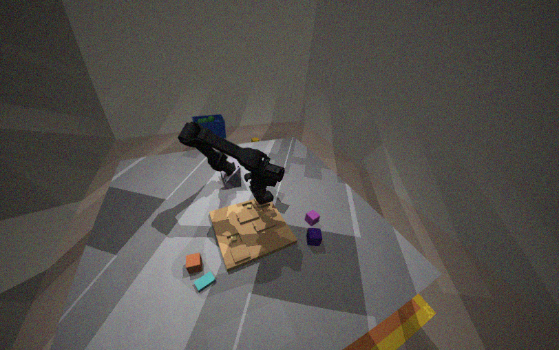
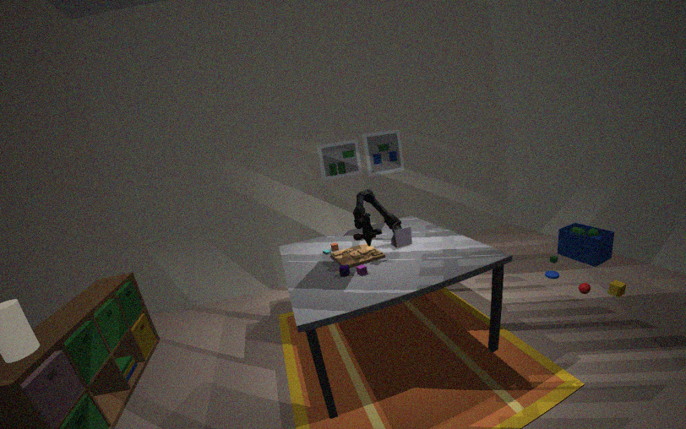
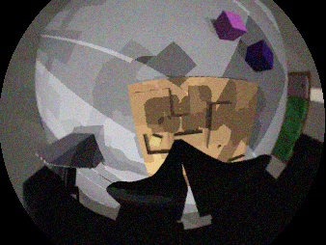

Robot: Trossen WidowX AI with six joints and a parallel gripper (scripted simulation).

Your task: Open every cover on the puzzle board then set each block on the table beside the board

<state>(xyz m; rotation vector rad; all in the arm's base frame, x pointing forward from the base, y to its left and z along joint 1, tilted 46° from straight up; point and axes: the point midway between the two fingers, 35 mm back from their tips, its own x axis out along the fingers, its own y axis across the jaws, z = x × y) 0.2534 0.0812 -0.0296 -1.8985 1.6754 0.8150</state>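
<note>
Now: the tan puzzle board 8 cm ahead of my gripper tip, 6 cm below it and 5 cm to the right of it. From my gripper tip the other things lie so: magenta block (23 cm to the left, 13 cm ahead, 5 cm below); orange block (29 cm to the right, 19 cm ahead, 5 cm below); purple block (22 cm ahead, 18 cm to the left, 5 cm below).
</note>
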